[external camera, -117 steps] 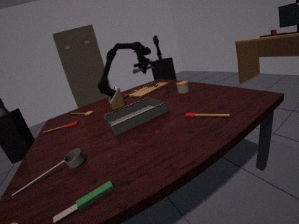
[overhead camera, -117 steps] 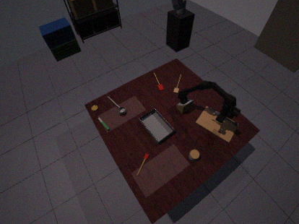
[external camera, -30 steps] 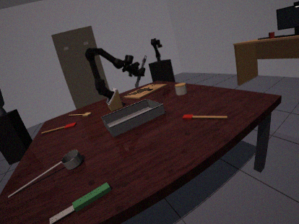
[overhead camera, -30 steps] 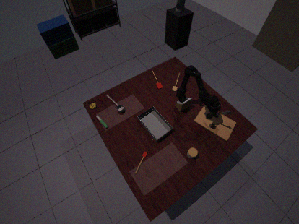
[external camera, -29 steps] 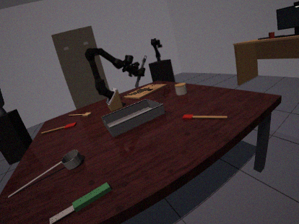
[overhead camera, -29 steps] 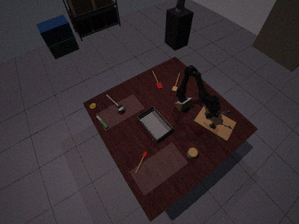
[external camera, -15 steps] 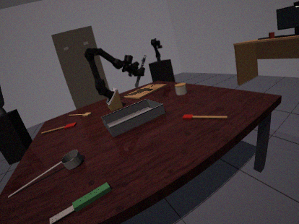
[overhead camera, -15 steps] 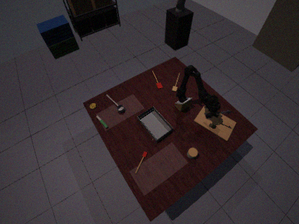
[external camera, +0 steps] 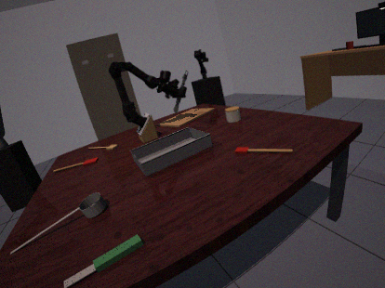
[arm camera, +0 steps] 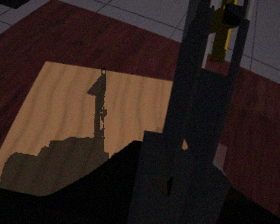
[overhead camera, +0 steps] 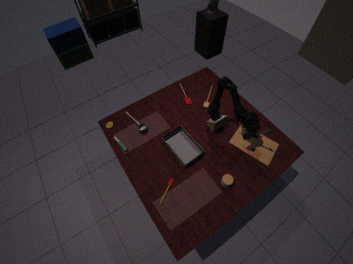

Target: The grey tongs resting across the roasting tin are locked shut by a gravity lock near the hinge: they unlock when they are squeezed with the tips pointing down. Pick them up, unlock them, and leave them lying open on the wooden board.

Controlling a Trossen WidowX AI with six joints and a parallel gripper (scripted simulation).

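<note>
The wooden board is 40 mm behind my gripper tip, 10 mm to the right of it and 150 mm below it. The rest, counted from my gripper tip: grey roasting tin: 470 mm ahead, 320 mm to the right, 130 mm below; round tub: 370 mm ahead, 100 mm to the left, 120 mm below; green-handled knife: 890 mm ahead, 650 mm to the right, 150 mm below.
</note>
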